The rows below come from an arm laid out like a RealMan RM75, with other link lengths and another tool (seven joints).
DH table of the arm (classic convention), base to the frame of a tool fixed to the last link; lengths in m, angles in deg. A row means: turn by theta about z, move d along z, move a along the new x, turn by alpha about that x. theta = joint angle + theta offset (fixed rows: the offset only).
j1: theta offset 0, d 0.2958, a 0, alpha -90
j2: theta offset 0, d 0, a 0, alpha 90
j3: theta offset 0, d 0.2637, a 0, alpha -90
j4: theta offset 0, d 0, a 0, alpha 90
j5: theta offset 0, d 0.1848, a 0, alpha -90
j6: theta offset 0, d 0, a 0, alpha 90
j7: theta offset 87.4, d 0.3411, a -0.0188, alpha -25
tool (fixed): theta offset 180, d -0.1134, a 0, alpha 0
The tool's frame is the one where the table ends.
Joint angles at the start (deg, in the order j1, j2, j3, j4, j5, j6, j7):
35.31 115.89 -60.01 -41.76 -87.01 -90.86 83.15
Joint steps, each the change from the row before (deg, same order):
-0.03 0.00 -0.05 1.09 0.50 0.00 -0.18
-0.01 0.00 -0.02 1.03 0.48 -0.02 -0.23
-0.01 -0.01 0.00 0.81 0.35 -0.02 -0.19
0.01 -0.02 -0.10 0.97 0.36 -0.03 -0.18
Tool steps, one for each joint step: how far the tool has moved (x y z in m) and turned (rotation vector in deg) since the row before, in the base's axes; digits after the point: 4 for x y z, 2 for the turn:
0.0012 -0.0011 -0.0015 -0.40 0.62 -0.74
0.0009 -0.0009 -0.0012 -0.32 0.59 -0.64
0.0009 -0.0007 -0.0009 -0.24 0.44 -0.51
0.0012 -0.0012 -0.0015 -0.41 0.42 -0.57

